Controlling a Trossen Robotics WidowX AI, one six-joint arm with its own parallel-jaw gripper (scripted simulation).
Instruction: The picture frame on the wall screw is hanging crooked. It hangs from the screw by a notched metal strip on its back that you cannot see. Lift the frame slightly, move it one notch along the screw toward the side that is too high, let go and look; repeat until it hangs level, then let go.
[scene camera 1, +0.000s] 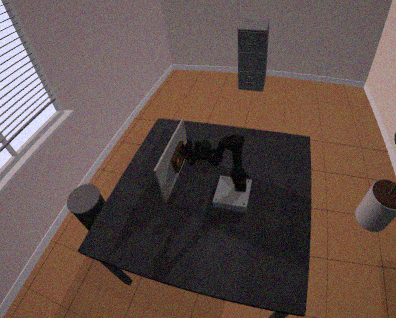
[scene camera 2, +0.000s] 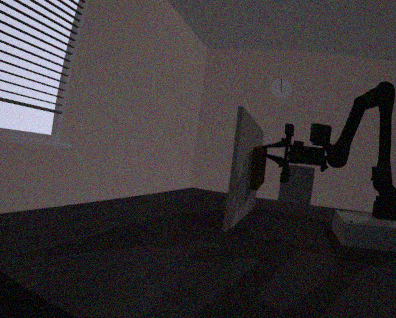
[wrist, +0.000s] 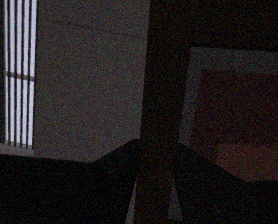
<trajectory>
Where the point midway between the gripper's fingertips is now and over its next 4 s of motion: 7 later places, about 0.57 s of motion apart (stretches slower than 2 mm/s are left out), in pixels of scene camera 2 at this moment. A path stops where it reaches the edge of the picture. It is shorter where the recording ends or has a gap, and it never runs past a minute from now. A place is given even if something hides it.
My gripper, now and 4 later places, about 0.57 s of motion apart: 261, 150; 261, 150; 274, 151; 295, 149; 317, 145
</trajectory>
